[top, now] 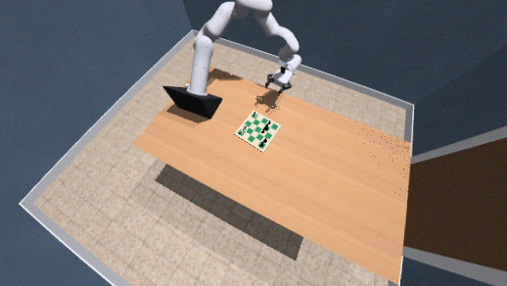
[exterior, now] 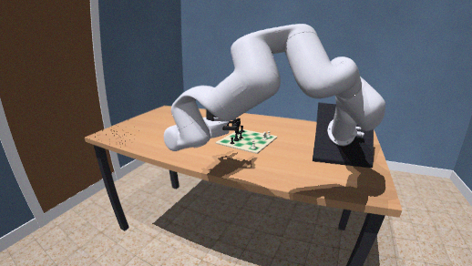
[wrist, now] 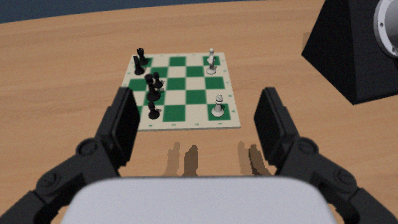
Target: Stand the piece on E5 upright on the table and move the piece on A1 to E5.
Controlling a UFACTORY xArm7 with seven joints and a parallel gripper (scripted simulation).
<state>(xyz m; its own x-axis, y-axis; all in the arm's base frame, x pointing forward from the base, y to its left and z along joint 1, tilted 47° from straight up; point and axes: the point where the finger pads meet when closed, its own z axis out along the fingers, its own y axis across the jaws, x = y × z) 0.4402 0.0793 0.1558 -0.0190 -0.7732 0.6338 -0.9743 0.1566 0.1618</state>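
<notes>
Right now the black chess piece is 270 mm to the right of my hand, 140 mm below it and 60 mm ahead of it. The rest, counted from my hand: chessboard (210 mm to the right, 160 mm below, 10 mm behind); white chess piece (130 mm below, 120 mm to the right, 60 mm behind); white piece (230 mm to the right, 140 mm below, 80 mm behind).
</notes>
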